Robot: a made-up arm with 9 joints. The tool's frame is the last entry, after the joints. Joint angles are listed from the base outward.
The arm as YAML. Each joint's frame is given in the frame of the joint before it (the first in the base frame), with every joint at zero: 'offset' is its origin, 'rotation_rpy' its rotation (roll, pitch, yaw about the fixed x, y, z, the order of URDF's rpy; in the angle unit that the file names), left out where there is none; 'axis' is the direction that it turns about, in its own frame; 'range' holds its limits. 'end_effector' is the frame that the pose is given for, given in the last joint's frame.
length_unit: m
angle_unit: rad
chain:
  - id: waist
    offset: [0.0, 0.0, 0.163]
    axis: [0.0, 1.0, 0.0]
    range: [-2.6, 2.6]
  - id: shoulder
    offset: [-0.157, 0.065, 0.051]
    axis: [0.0, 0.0, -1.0]
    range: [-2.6, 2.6]
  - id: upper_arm
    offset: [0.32, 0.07, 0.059]
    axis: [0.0, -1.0, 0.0]
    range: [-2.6, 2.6]
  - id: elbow
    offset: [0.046, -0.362, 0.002]
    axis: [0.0, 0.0, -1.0]
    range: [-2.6, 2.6]
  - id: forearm
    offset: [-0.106, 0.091, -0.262]
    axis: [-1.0, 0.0, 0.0]
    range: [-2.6, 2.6]
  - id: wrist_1
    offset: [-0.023, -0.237, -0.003]
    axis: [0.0, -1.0, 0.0]
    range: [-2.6, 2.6]
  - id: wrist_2
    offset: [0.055, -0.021, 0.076]
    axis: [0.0, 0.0, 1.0]
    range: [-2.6, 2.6]
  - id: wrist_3
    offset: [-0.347, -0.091, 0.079]
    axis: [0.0, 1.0, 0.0]
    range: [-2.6, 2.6]
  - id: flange
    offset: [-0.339, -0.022, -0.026]
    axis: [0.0, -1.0, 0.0]
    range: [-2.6, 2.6]
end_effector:
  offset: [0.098, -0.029, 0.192]
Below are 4 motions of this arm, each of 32 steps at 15 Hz.
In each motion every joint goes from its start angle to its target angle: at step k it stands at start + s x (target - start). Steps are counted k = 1, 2, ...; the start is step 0. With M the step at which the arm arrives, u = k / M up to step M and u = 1 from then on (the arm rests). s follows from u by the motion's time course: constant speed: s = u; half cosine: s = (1 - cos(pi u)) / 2; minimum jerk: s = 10 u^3 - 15 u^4 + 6 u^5.
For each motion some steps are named. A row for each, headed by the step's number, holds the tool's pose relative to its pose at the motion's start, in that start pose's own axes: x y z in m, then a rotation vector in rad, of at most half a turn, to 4 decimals.
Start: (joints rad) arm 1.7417 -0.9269 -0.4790 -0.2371 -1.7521 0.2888 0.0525 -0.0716 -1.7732
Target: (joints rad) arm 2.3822 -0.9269 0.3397 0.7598 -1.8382 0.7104 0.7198 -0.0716 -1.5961
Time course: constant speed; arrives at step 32
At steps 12, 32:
12: 0.3087 -0.1808 0.3461 -0.4036 -0.5379 0.1593
32: 0.5969 -0.0591 1.0579 -0.6502 -1.6771 0.3396

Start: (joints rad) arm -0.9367 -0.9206 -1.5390 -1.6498 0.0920 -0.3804 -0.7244 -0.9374 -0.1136
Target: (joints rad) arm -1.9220 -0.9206 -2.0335 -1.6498 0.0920 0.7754 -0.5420 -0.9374 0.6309
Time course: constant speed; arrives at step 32
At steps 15, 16, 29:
15: -0.3081 0.3356 -0.1329 -0.0707 -0.7607 -0.4360
16: -0.3218 0.3637 -0.1533 -0.0849 -0.8180 -0.4603
29: -0.3504 0.7011 -0.5443 -0.3613 -1.6232 -0.6827

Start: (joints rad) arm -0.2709 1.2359 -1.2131 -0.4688 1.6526 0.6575 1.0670 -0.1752 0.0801
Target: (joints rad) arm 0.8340 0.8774 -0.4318 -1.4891 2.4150 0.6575 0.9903 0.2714 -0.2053
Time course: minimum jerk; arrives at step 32
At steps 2, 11, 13, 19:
2: 0.0017 -0.0011 0.0027 -0.0012 0.0040 0.0022
11: 0.2040 -0.0901 0.2287 -0.1473 0.3766 0.2462
13: 0.3028 -0.1102 0.3026 -0.2366 0.5254 0.3681
19: 0.5425 -0.0705 0.4384 -0.6594 0.8677 0.7611

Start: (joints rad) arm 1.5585 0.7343 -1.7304 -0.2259 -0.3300 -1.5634 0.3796 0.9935 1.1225
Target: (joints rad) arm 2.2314 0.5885 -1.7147 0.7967 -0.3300 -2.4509 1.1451 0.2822 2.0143
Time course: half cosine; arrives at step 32
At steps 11, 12, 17, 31, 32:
11: -0.0602 -0.2875 -0.3005 0.5280 -0.4008 0.0650
12: -0.0676 -0.3226 -0.3752 0.6221 -0.4734 0.0582
17: -0.0801 -0.3792 -0.8680 1.1471 -0.8748 -0.0804
31: 0.0873 0.2894 -1.6912 2.1085 -1.5022 -0.8665
32: 0.0889 0.2953 -1.6934 2.1133 -1.5045 -0.8728

